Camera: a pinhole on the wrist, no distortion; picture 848 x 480 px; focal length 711.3 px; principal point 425.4 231.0 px. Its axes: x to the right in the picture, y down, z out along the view. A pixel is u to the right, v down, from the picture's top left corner.
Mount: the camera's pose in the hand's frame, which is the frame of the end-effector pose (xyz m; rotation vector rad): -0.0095 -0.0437 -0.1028 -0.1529 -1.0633 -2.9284
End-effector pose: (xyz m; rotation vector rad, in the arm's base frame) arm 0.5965 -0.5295 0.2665 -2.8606 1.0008 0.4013
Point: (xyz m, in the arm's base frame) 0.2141 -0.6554 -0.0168
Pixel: 642.5 209.1
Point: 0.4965 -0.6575 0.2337
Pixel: 413.3 18.7
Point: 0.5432 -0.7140 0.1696
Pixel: 211.9 105.8
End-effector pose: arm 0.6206 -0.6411 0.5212 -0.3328 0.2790 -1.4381
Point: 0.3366 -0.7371 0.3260
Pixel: behind the camera
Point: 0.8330 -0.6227 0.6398
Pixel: 455.6 311.9
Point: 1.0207 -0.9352 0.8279
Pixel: 74.7 411.9
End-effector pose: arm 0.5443 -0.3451 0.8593 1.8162 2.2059 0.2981
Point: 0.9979 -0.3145 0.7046
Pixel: 518.8 145.7
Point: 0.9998 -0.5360 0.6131
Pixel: 786.9 270.0
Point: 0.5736 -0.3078 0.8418
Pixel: 289.8 370.0
